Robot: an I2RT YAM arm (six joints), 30 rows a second.
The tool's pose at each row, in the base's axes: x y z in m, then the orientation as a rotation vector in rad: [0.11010 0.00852 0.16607 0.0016 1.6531 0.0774]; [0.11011 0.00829 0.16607 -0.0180 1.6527 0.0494]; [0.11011 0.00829 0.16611 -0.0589 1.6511 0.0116]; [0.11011 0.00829 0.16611 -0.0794 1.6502 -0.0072]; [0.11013 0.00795 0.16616 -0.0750 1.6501 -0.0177]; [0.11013 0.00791 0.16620 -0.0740 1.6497 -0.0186]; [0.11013 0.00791 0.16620 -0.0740 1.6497 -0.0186]
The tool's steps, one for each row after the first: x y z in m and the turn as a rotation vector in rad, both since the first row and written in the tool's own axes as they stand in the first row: [-0.00001 -0.00023 0.00000 0.0065 -0.0002 -0.0297]; [-0.00005 -0.00023 0.00000 0.0066 -0.0005 -0.0793]; [-0.00005 -0.00023 0.00000 0.0065 -0.0004 -0.1041]; [-0.00012 -0.00057 -0.00001 0.0160 -0.0007 -0.1075]; [-0.00016 -0.00060 -0.00001 0.0172 -0.0012 -0.1074]; [-0.00016 -0.00060 -0.00001 0.0172 -0.0012 -0.1074]
